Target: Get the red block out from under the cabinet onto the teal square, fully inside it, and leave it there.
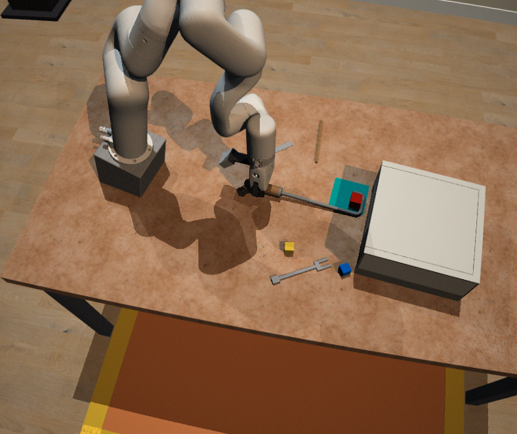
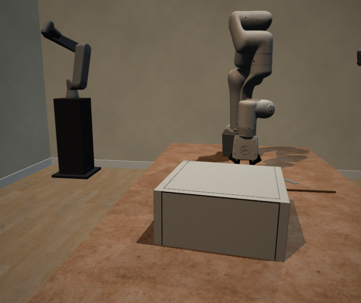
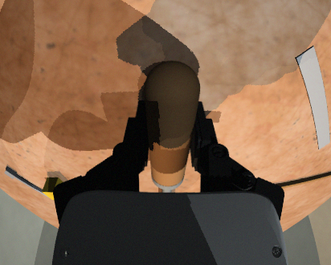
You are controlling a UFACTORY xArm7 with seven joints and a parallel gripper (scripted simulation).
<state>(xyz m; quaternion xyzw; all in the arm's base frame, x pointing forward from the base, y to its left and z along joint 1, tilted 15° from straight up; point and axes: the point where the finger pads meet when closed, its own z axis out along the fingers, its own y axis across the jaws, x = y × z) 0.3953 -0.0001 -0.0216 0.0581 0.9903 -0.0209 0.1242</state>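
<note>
The flat grey strip is 10 mm ahead of my hand, 150 mm to the left of it and 20 mm below it. The rest, counted from my hand: teal square: 260 mm ahead, 30 mm to the left, 20 mm below; then yellow cube: 110 mm ahead, 180 mm to the right, 10 mm below; then grey hook tool: 140 mm ahead, 20 mm to the left, 10 mm below.
</note>
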